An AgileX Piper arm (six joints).
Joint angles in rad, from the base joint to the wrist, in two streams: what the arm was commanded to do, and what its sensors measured. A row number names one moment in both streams.
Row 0, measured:
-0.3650 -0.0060 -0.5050 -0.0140 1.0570 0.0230
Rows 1 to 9, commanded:
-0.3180 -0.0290 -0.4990 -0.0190 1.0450 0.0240
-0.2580 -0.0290 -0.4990 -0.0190 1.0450 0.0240
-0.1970 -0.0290 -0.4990 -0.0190 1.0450 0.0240
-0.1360 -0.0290 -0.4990 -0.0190 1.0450 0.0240
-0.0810 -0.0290 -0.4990 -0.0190 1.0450 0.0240
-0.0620 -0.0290 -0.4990 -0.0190 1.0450 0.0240
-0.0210 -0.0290 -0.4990 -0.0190 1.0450 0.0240
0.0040 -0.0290 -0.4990 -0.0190 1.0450 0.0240
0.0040 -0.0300 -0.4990 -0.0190 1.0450 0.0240
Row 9, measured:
-0.0010 -0.0060 -0.5050 -0.0120 1.0570 0.0230
